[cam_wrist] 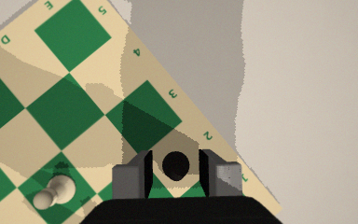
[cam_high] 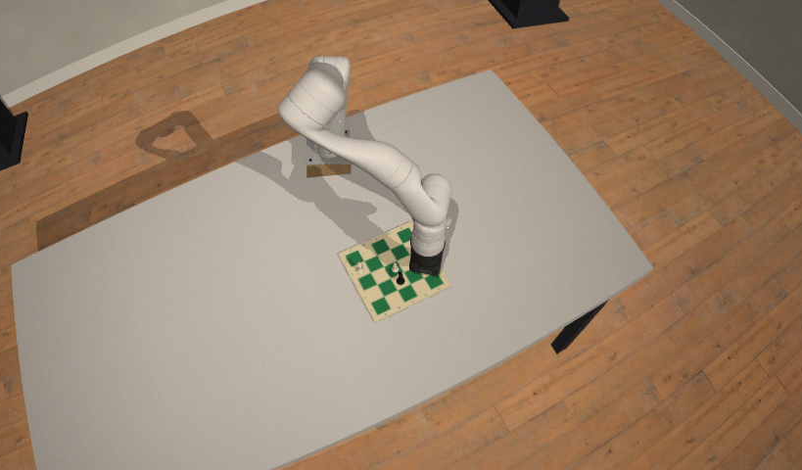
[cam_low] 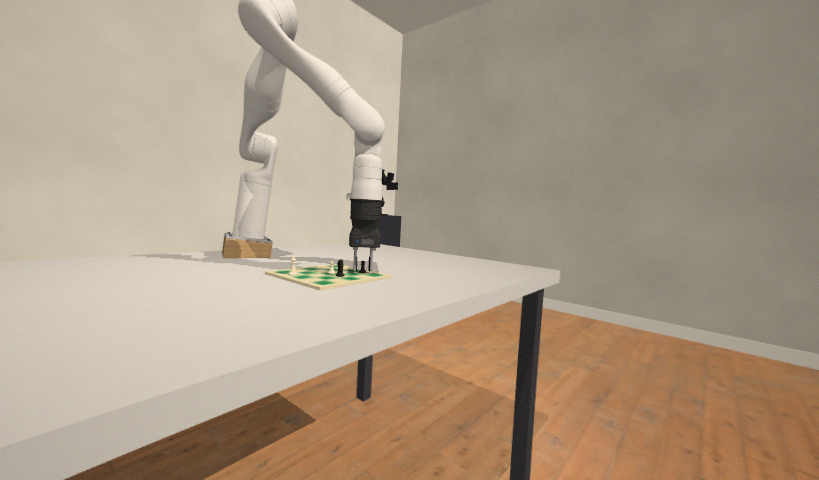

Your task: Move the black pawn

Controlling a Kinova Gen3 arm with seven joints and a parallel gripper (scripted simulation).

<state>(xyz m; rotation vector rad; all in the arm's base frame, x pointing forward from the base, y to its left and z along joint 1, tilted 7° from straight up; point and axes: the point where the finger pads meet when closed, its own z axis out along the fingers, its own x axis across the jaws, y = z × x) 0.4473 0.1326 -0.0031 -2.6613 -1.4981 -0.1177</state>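
My hand is 1 cm above the black pawn. The rest, counted from my hand: chessboard: 8 cm to the right, 3 cm below, 3 cm behind; then black knight: 7 cm to the right, 1 cm below, 1 cm ahead; then white pawn: 7 cm to the right, 3 cm behind, 1 cm below.
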